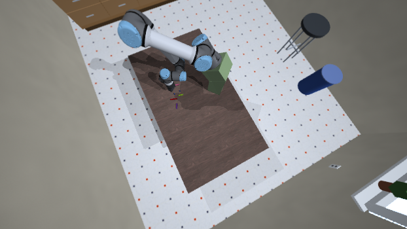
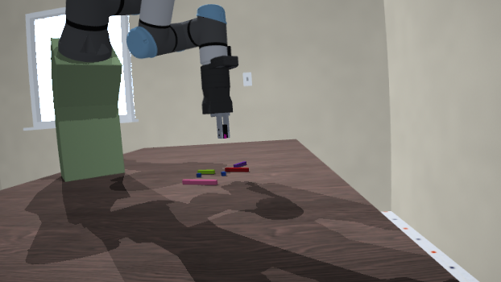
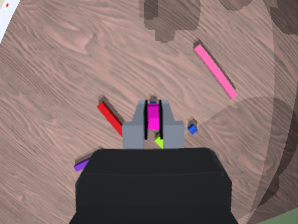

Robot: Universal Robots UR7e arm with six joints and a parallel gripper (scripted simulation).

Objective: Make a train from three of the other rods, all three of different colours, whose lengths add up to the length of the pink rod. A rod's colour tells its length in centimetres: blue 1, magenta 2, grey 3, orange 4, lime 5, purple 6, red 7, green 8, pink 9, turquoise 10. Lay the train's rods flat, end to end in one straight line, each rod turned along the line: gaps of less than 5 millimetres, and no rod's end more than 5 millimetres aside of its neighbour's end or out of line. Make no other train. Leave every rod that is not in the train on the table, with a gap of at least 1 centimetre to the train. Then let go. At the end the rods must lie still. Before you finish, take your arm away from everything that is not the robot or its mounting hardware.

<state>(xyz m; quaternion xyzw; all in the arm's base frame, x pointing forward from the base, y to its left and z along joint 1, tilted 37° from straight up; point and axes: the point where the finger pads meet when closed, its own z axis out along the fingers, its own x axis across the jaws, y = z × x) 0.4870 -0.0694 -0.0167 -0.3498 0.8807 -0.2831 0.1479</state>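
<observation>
My gripper is now 20 mm short of the red rod, 70 mm to the right of it and 110 mm above it. Round my hand: magenta rod 10 mm below; lime rod 70 mm behind, 60 mm to the left, 110 mm below; blue rod 80 mm behind, 10 mm to the left, 110 mm below.
</observation>
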